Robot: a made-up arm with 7 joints.
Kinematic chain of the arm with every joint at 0, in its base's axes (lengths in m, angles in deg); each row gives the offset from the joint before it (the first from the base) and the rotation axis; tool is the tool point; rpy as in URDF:
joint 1: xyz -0.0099 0.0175 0.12 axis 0 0.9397 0.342
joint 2: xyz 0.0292 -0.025 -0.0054 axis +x
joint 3: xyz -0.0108 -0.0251 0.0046 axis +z
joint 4: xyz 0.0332 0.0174 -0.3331 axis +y
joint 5: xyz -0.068 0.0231 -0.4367 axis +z
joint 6: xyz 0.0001 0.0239 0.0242 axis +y
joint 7: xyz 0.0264 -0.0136 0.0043 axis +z
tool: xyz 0.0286 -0.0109 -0.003 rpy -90 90 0
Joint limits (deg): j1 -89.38..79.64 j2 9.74..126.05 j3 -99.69..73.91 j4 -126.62..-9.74 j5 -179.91..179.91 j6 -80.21..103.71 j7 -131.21..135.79
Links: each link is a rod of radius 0.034 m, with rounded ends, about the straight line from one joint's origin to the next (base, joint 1, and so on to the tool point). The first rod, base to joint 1, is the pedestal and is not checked.
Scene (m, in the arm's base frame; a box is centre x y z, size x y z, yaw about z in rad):
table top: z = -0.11
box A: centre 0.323 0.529 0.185 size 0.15 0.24 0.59 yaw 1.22
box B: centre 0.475 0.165 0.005 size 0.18 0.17 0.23 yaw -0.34
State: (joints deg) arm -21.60 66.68 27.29 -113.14 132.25 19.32 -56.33
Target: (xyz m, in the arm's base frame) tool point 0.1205 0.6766 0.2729
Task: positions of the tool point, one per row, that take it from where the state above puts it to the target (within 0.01 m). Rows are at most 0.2 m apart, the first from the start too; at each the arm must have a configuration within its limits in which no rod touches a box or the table.
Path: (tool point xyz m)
1: 0.2445 0.3230 0.4855
2: 0.1161 0.3652 0.5688
3: -0.0310 0.3859 0.6193
4: -0.1767 0.3924 0.6334
5: -0.1453 0.4877 0.6053
6: -0.1036 0.5739 0.5607
7: -0.0538 0.6463 0.5018
8: 0.0012 0.7018 0.4318
9: 0.0351 0.7040 0.3966
10: 0.0649 0.7000 0.3593
11: 0.0932 0.6905 0.3188
12: 0.1205 0.6766 0.2729

